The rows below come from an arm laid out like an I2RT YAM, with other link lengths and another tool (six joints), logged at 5 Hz.
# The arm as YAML. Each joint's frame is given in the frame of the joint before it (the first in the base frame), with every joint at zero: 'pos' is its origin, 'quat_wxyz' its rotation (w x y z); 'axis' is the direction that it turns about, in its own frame. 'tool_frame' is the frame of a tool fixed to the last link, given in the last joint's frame.
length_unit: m
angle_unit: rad
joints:
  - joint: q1
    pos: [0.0, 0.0, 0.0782]
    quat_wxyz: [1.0, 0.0, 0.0, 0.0]
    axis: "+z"
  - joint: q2
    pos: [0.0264, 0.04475, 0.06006]
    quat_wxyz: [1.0, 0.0, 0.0, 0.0]
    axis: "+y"
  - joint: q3
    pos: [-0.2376, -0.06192, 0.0]
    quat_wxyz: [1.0, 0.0, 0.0, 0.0]
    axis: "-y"
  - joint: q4
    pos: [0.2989, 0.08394, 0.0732]
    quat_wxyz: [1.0, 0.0, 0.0, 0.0]
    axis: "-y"
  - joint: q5
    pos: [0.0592, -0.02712, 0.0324]
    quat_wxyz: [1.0, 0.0, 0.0, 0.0]
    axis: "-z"
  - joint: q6
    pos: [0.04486, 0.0, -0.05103]
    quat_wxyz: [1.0, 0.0, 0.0, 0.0]
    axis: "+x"
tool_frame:
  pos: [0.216, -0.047, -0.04]
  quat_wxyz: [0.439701, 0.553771, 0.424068, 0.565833]
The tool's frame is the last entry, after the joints.
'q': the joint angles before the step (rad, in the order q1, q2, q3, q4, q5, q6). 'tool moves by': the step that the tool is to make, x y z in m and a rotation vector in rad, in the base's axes. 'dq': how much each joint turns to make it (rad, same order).
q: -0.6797, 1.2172, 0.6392, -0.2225, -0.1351, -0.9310
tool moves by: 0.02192, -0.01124, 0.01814, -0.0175, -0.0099, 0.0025
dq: 0.0207, 0.0789, 0.1061, -0.0076, 0.0182, 0.0077
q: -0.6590, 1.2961, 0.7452, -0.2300, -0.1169, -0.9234
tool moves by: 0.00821, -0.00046, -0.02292, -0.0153, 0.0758, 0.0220
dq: 0.0368, 0.1160, 0.0489, 0.0128, 0.0518, -0.0292
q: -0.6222, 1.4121, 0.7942, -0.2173, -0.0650, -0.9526
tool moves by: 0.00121, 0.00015, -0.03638, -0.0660, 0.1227, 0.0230
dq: 0.0643, 0.1422, 0.0235, 0.0532, 0.1206, -0.0481
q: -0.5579, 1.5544, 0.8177, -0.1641, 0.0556, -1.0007
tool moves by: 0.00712, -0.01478, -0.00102, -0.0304, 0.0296, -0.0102
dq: 0.0026, 0.0762, 0.0683, 0.0000, 0.0405, -0.0156
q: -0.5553, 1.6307, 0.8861, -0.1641, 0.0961, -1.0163
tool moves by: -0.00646, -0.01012, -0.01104, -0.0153, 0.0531, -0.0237
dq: -0.0008, 0.0624, 0.0383, -0.0122, 0.0466, -0.0063
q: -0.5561, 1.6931, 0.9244, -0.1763, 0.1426, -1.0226
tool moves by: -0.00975, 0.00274, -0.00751, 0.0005, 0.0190, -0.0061
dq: 0.0000, -0.0069, -0.0284, 0.0052, 0.0114, -0.0006
